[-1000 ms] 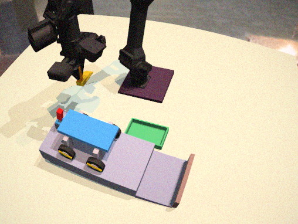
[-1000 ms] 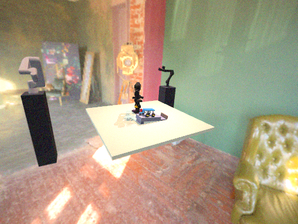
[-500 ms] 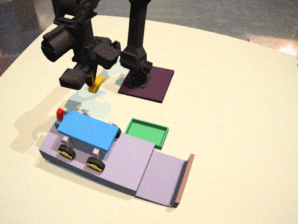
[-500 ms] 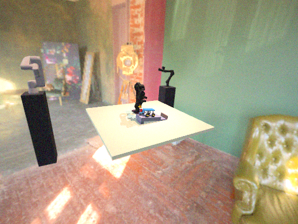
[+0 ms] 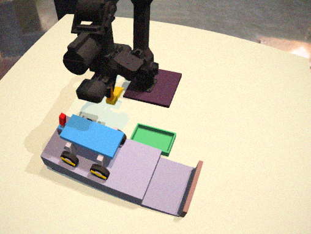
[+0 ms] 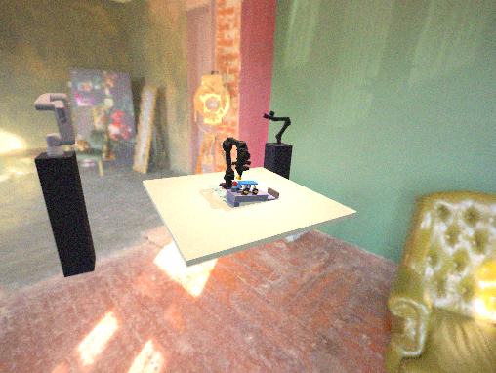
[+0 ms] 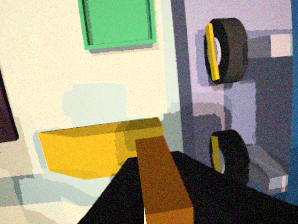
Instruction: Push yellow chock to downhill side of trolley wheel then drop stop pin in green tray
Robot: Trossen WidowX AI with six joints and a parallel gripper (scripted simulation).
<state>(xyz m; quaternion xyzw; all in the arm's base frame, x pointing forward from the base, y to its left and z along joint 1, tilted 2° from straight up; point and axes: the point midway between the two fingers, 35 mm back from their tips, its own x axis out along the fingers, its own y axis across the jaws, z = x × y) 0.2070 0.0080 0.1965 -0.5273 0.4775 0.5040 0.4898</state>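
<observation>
Right now the red-headed stop pin is 11 cm ahead of my gripper tip, 10 cm to the right of it and 4 cm below it. Also, from my gripper tip: ramp 12 cm ahead, 1 cm to the left, 12 cm below; then yellow chock 2 cm behind, 1 cm below; then trolley 12 cm ahead, 5 cm below.
</observation>
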